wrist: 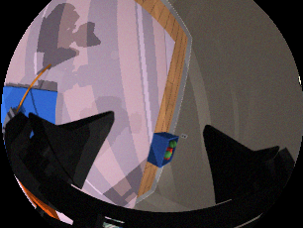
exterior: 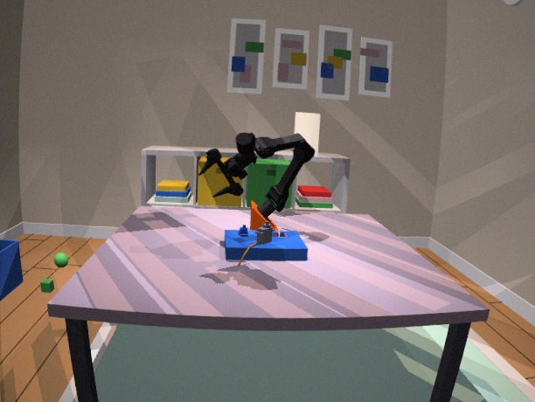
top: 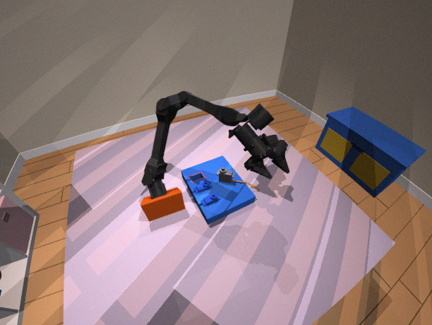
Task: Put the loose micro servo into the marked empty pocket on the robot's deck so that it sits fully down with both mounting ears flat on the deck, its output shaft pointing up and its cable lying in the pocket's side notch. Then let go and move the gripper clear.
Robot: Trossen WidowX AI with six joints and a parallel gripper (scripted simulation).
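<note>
The blue deck is 8 cm behind my gripper tip, 23 cm to the left of it and 24 cm below it.
</note>
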